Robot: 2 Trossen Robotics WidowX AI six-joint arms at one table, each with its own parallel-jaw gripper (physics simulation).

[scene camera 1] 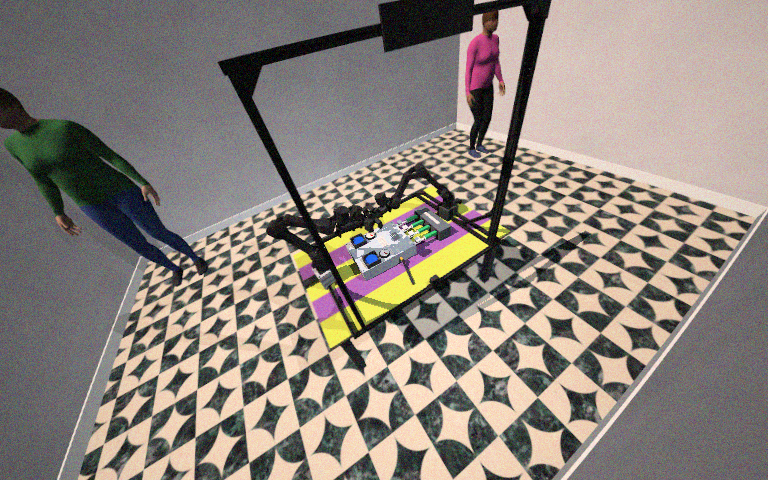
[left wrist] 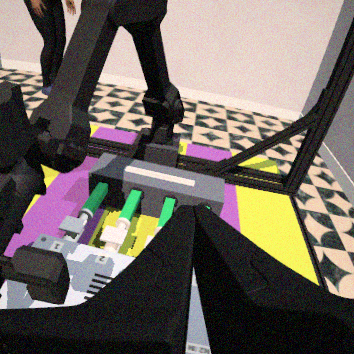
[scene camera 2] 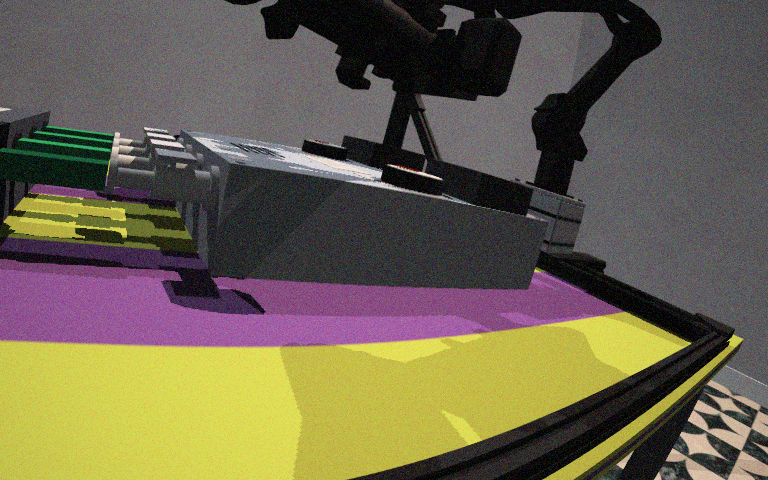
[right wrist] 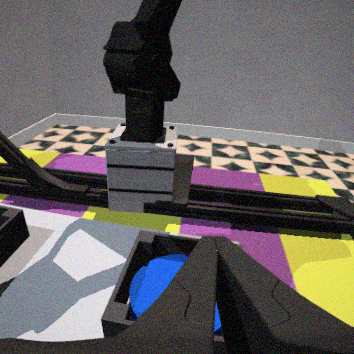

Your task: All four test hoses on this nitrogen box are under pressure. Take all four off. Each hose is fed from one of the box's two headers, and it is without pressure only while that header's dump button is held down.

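Places are measured from the left arm's base along level axes (x up, y back, z right), in metres.
Pixels of known places: left gripper, fingertip midpoint: [scene camera 1: 375, 215] [left wrist: 190, 216]; right gripper, fingertip midpoint: [scene camera 2: 474, 96] [right wrist: 211, 246]; left arm's base, origin of the base link: [scene camera 1: 322, 268] [scene camera 2: 549, 191] [right wrist: 144, 134]; right arm's base, origin of the base link: [scene camera 1: 447, 205] [left wrist: 160, 137].
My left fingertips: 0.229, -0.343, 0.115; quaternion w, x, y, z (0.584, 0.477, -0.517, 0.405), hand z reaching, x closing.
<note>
For each thing: its top centre in the pictures, then the offset to it from my left fingertips, as dx, dy, dz. "*": a spot on its surface instead.
- hose two, surface spot: [left wrist: 130, 206] * -0.276, -0.306, -0.050
- hose three, surface spot: [left wrist: 166, 212] * -0.276, -0.302, +0.018
- nearer, surface spot: [scene camera 1: 371, 259] * -0.245, +0.100, +0.018
- farther, surface spot: [scene camera 1: 359, 240] * -0.245, +0.065, -0.166
- blue button, middle of its top: [right wrist: 181, 290] -0.245, +0.071, -0.171
- grey block, surface spot: [left wrist: 205, 186] [scene camera 1: 441, 225] * -0.261, -0.379, +0.095
The nitrogen box [scene camera 1: 389, 266] [scene camera 2: 368, 243] lies on the striped table. Four green hoses run between its fittings and a grey block; hose one [left wrist: 95, 200], hose two [left wrist: 130, 206] and hose three [left wrist: 166, 212] show in the left wrist view, while hose four is mostly hidden. Two blue buttons, one nearer [scene camera 1: 371, 259] and one farther [scene camera 1: 359, 240], sit in dark square surrounds. My left gripper [left wrist: 190, 216] is shut and empty above the box. My right gripper [right wrist: 211, 246] is shut and empty over a blue button [right wrist: 162, 280], which its fingers partly hide; contact cannot be told.
The grey block [scene camera 1: 444, 227] [left wrist: 205, 186] stands at the hoses' far end. Two round gauges [scene camera 2: 325, 148] [scene camera 2: 411, 178] rise from the box top. A black frame [scene camera 1: 512, 130] surrounds the table. My arms crowd together behind the box. Two people stand beyond the table.
</note>
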